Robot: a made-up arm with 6 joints.
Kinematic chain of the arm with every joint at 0, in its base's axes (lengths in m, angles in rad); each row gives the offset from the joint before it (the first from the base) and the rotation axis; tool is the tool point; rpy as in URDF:
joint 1: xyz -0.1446 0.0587 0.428 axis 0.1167 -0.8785 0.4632
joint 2: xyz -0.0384 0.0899 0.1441 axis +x
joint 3: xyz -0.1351 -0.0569 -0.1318 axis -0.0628 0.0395 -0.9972
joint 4: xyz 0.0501 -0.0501 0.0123 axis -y
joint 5: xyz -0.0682 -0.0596 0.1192 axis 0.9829 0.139 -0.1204
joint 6: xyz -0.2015 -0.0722 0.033 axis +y
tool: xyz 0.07 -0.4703 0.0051 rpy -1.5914 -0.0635 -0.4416
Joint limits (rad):
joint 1: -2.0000..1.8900
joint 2: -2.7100..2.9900
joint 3: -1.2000..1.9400
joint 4: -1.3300..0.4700
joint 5: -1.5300..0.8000
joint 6: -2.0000..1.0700
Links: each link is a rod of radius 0.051 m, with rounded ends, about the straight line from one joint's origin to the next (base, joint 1, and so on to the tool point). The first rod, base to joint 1, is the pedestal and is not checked.
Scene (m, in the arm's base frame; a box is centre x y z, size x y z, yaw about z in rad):
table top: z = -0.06
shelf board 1: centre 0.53 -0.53 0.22 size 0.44 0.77 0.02 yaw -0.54
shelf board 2: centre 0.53 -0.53 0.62 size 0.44 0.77 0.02 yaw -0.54
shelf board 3: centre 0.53 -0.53 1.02 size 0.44 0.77 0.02 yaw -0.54
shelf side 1: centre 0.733 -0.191 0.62 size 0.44 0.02 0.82 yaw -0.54
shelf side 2: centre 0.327 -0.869 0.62 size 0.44 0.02 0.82 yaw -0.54
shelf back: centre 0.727 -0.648 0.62 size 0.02 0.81 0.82 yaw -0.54
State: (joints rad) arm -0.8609 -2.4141 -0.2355 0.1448 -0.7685 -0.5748
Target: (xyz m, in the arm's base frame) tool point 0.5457 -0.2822 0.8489
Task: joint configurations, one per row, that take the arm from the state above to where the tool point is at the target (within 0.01 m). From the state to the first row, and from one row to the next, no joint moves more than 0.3 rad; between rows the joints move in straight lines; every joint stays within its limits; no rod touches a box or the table.
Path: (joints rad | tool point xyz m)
1: -0.7519 -2.1638 -0.3962 0.0794 -0.6152 -0.5579 | 0.2495 0.7632 0.7552
2: -0.6429 -1.9134 -0.5570 0.0141 -0.4620 -0.5409 | 0.3493 0.5899 0.8982
3: -0.5339 -1.6631 -0.7177 -0.0513 -0.3087 -0.5240 | 0.3812 0.3748 0.9942
4: -0.4249 -1.4128 -0.8785 -0.1166 -0.1555 -0.5071 | 0.3672 0.1579 1.0153
5: -0.3159 -1.1625 -1.0392 -0.1820 -0.0022 -0.4901 | 0.3354 -0.0228 0.9599
6: -0.2069 -0.9121 -1.2000 -0.2474 0.1511 -0.4732 | 0.3078 -0.1396 0.8489
7: -0.4841 -0.9813 -1.0319 -0.1039 0.1405 -0.5498 | 0.3262 -0.2188 0.8607
8: -0.7613 -1.0504 -0.8638 0.0396 0.1299 -0.6265 | 0.3517 -0.2665 0.8805
9: -1.0385 -1.1195 -0.6957 0.1831 0.1193 -0.7032 | 0.3966 -0.2869 0.8949
10: -1.3157 -1.1887 -0.5275 0.3265 0.1087 -0.7798 | 0.4636 -0.2885 0.8885
11: -1.5929 -1.2578 -0.3594 0.4700 0.0981 -0.8565 | 0.5457 -0.2822 0.8489

